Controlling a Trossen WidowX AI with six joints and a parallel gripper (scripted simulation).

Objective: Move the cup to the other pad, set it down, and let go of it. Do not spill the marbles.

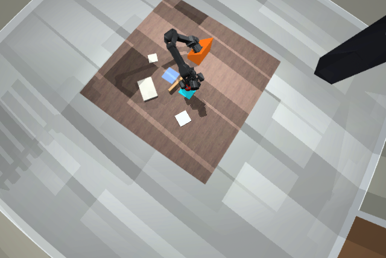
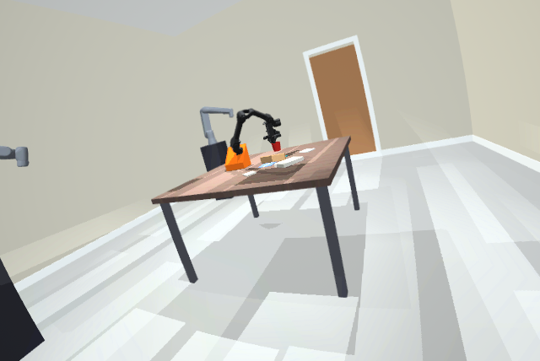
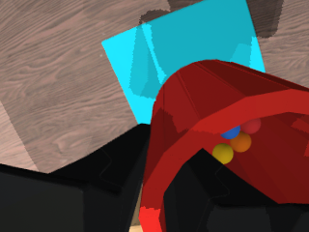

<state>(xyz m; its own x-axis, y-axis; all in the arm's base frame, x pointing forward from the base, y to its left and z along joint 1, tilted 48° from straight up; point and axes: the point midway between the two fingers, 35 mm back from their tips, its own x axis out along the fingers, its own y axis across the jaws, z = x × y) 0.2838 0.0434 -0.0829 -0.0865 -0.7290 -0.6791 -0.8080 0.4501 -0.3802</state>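
My gripper tip is 11 cm above the cyan pad, 2 cm to the left of it and 2 cm short of it. The rest, counted from my gripper tip: red cup 2 cm to the right, 2 cm ahead; wooden bar 12 cm to the right, 9 cm below.
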